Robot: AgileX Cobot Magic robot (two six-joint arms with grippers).
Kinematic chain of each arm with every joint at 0, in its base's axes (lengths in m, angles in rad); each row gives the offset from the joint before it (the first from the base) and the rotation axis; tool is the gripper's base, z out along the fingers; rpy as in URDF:
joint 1: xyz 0 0 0.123 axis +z
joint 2: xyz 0 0 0 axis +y
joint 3: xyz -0.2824 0 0.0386 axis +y
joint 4: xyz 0.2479 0 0.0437 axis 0.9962 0 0.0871
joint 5: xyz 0 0 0 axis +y
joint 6: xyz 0.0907 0 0.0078 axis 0.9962 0 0.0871
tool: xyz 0 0 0 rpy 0 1.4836 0
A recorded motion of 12 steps. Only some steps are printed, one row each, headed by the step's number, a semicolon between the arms.
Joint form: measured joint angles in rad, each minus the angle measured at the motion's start. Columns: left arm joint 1, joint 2, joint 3, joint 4, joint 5, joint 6; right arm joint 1, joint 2, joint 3, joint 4, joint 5, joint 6.
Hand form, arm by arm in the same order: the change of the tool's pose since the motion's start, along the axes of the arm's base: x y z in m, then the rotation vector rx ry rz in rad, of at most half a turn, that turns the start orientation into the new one. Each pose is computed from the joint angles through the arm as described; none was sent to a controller.
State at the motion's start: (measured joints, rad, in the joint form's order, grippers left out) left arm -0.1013 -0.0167 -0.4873 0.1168 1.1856 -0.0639; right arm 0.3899 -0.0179 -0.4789 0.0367 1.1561 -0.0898
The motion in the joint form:
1: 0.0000 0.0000 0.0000 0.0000 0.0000 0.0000; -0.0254 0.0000 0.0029 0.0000 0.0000 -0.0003
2: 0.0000 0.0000 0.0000 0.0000 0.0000 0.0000; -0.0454 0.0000 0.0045 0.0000 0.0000 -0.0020
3: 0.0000 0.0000 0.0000 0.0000 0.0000 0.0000; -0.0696 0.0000 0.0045 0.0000 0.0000 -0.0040
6: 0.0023 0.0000 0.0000 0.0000 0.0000 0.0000; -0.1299 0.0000 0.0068 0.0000 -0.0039 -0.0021
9: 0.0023 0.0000 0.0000 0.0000 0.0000 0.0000; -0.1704 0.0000 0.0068 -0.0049 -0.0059 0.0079
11: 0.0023 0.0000 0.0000 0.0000 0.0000 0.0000; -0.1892 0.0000 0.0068 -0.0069 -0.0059 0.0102
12: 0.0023 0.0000 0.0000 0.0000 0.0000 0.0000; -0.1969 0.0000 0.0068 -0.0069 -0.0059 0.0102
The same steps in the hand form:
1: 0.0000 0.0000 0.0000 0.0000 0.0000 0.0000; 0.0003 0.0004 -0.0008 -0.0013 0.0026 -0.0252
2: 0.0000 0.0000 0.0000 0.0000 0.0000 0.0000; 0.0004 0.0006 -0.0012 -0.0032 0.0035 -0.0443
3: 0.0000 0.0000 0.0000 0.0000 0.0000 0.0000; 0.0004 0.0008 -0.0012 -0.0047 0.0029 -0.0674
6: 0.0000 0.0000 0.0000 0.0000 0.0000 0.0023; 0.0009 0.0015 -0.0016 -0.0025 0.0021 -0.1289
9: 0.0000 0.0000 0.0000 0.0000 0.0000 0.0023; 0.0011 0.0015 -0.0014 0.0022 0.0019 -0.1775
11: 0.0000 0.0000 0.0000 0.0000 0.0000 0.0023; 0.0012 0.0015 -0.0014 0.0024 0.0020 -0.1987
12: 0.0000 0.0000 0.0000 0.0000 0.0000 0.0023; 0.0012 0.0016 -0.0014 0.0024 0.0020 -0.2064

